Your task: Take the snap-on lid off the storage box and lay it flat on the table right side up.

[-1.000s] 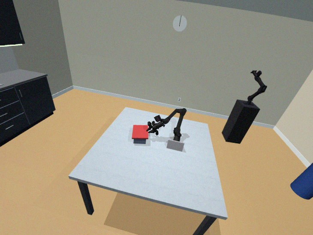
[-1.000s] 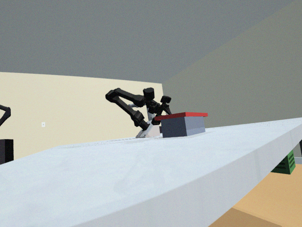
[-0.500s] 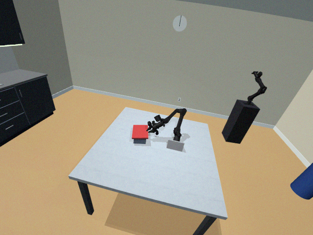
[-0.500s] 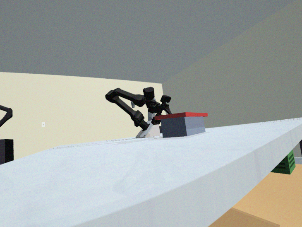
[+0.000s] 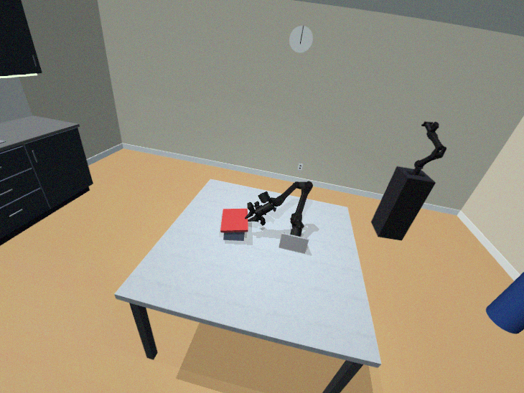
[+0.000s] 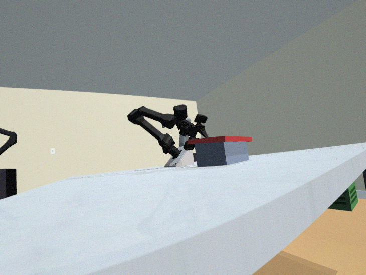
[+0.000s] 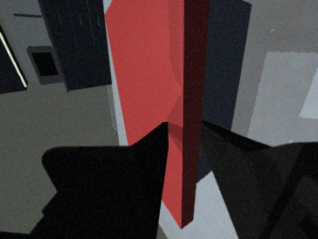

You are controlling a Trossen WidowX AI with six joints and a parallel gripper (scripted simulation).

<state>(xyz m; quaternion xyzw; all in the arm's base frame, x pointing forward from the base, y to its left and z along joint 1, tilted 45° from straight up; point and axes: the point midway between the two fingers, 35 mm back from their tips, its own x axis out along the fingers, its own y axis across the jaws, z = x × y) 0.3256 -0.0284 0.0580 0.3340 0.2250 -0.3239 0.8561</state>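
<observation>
Right now my gripper tip is 80 mm short of the red lid and 10 mm to the right of it. Also, from my gripper tip: grey storage box 70 mm ahead, 60 mm below, 10 mm to the left.
</observation>
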